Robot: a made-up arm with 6 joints.
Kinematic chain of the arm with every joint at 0, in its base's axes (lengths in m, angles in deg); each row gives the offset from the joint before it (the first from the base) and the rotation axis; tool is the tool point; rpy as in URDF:
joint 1: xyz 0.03 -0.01 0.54 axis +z
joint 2: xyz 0 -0.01 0.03 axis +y
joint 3: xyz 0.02 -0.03 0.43 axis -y
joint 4: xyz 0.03 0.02 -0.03 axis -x
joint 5: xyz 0.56 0.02 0 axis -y
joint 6: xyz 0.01 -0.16 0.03 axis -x
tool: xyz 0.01 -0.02 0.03 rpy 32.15 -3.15 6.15
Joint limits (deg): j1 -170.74..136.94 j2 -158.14..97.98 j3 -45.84..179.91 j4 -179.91..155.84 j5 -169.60..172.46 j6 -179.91..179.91
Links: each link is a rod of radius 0.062 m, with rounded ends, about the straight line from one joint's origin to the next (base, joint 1, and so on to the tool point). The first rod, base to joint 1, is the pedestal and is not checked.
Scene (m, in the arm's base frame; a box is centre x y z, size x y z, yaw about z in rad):
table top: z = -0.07
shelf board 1: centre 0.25 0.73 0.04 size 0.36 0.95 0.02 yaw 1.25
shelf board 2: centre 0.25 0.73 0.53 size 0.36 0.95 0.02 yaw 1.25
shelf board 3: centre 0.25 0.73 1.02 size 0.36 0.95 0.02 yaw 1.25
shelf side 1: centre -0.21 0.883 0.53 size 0.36 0.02 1 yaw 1.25
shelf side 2: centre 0.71 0.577 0.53 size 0.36 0.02 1 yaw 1.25
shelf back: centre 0.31 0.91 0.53 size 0.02 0.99 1 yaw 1.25
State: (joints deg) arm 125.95 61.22 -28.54 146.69 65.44 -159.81
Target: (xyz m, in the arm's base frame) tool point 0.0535 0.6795 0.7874
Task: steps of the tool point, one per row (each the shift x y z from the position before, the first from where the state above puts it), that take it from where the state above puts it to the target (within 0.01 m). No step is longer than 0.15 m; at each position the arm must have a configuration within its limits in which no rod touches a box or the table.
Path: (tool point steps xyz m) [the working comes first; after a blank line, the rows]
Joints at the target: 80.66 12.60 -10.70 138.59 65.83 -161.58
Straight joint move there: touches shelf board 2.

1: 0.0054 0.0944 0.0992
2: 0.0323 0.0755 0.1081
3: 0.0521 0.0499 0.1119
4: 0.0634 0.0208 0.1109
5: 0.0655 -0.0091 0.1053
6: 0.0589 -0.0366 0.0953
7: 0.0320 0.1083 0.0134
8: 0.0393 0.1060 -0.0133

